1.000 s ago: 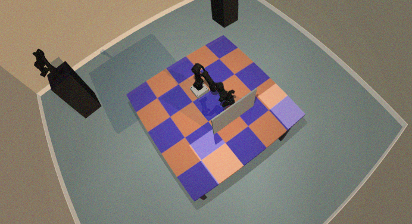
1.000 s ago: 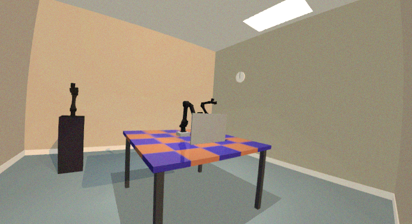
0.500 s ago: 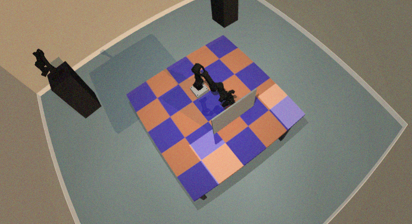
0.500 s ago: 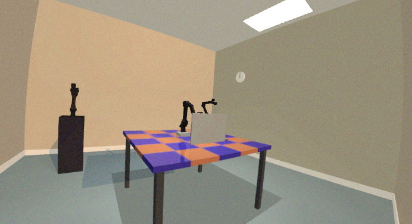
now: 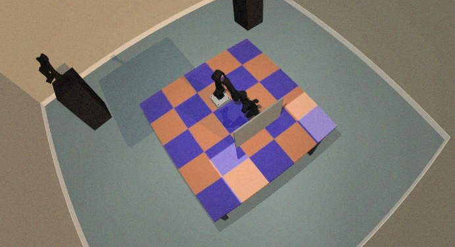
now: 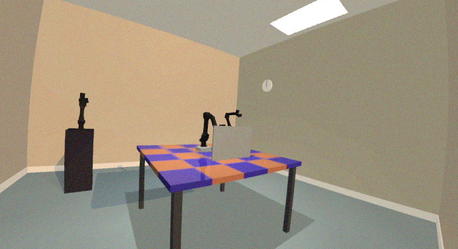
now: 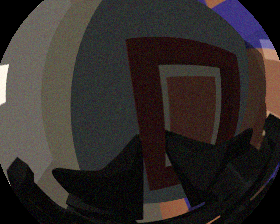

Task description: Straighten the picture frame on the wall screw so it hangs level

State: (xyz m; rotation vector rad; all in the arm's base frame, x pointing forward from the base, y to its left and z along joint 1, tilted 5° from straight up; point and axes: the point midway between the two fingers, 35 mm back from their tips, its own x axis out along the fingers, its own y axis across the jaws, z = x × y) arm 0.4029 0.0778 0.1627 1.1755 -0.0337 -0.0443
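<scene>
The picture frame is 20 mm to the right of my gripper tip and 50 mm below it. From my gripper tip the other things lie so: grey wall panel 20 mm ahead, 20 mm to the right, 60 mm below.
</scene>
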